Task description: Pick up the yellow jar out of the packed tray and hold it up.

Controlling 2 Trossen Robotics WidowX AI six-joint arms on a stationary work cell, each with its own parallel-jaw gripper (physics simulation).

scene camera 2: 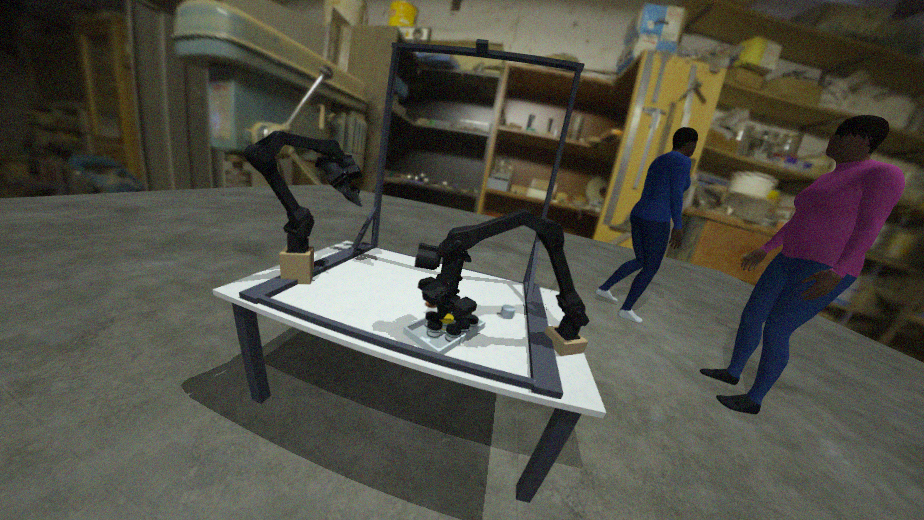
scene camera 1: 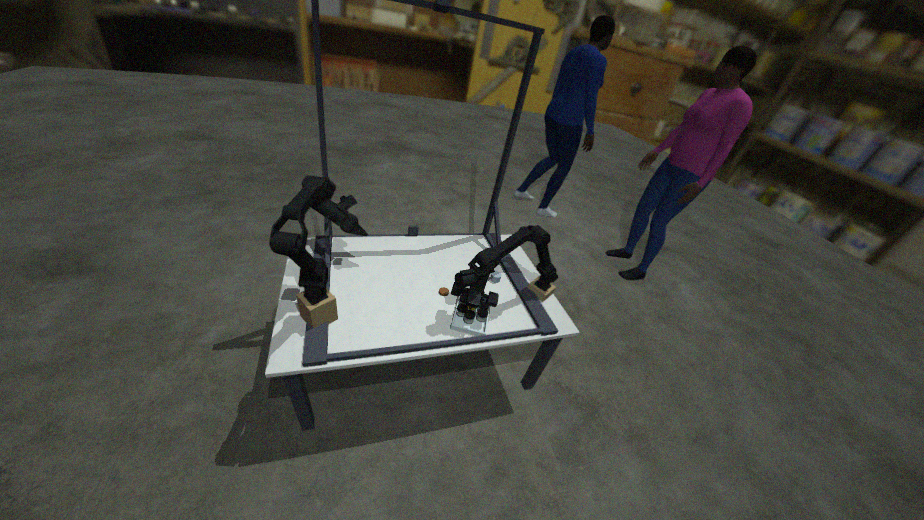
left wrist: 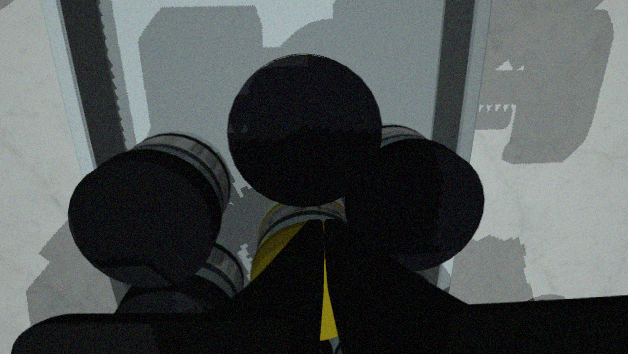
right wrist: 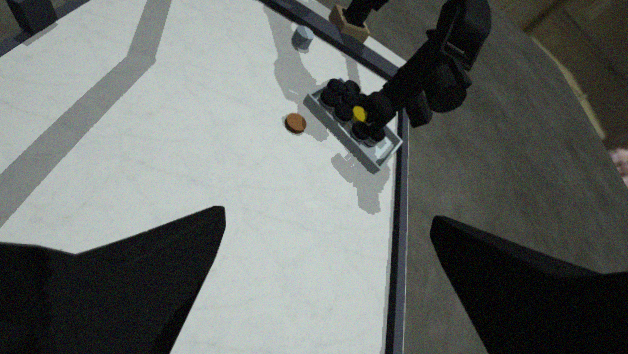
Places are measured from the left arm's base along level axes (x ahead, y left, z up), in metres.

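Pixels of known places: left gripper, fingertip midpoint: (scene camera 2: 441,318) (scene camera 1: 470,308) (left wrist: 322,232) (right wrist: 367,121); right gripper, fingertip midpoint: (scene camera 2: 357,202) (scene camera 1: 364,233) (right wrist: 330,221); left arm's base, origin of the base link: (scene camera 2: 567,333) (scene camera 1: 542,285) (right wrist: 352,18); right arm's base, origin of the base link: (scene camera 2: 297,250) (scene camera 1: 315,296).
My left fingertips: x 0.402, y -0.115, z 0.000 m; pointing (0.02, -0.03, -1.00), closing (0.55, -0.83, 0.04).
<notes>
For each thing: its middle in the pictures, then the offset to it from my left fingertips.
- yellow jar, body centre: (left wrist: 309,258) (right wrist: 355,119) (scene camera 2: 445,322) 0.021 m back, 0.010 m right, 0.021 m down
- grey tray, body centre: (left wrist: 285,219) (right wrist: 352,125) (scene camera 2: 445,331) (scene camera 1: 471,313) 0.023 m back, 0.000 m left, 0.048 m down
- orange-brown disc, body centre: (right wrist: 295,123) (scene camera 1: 443,291) 0.011 m back, 0.162 m right, 0.040 m down
- grey-blue cylinder, body centre: (right wrist: 302,37) (scene camera 2: 507,311) (scene camera 1: 495,276) 0.284 m back, 0.080 m right, 0.028 m down
The yellow jar (left wrist: 272,247) (right wrist: 359,114) (scene camera 2: 447,318) stands among black-lidded jars in the grey tray (right wrist: 342,136) (left wrist: 471,85) (scene camera 1: 466,328). In the left wrist view, black lids (left wrist: 305,130) (left wrist: 145,215) (left wrist: 420,200) crowd around it. My left gripper (left wrist: 322,232) is shut, its fingertips together over the yellow lid with nothing seen between them. Yellow shows beside the fingers and through the thin gap between them. The fingers hide much of the lid. My right gripper (right wrist: 330,221) (scene camera 2: 357,203) (scene camera 1: 364,232) is open and empty, raised high, far from the tray.
An orange-brown disc (scene camera 1: 443,291) (right wrist: 296,123) lies on the table beside the tray. A grey-blue cylinder (scene camera 1: 495,277) (scene camera 2: 507,311) (right wrist: 302,38) stands nearer the left arm's base. A dark frame rail (scene camera 1: 420,346) runs along the table's front edge. Two people stand beyond the table.
</notes>
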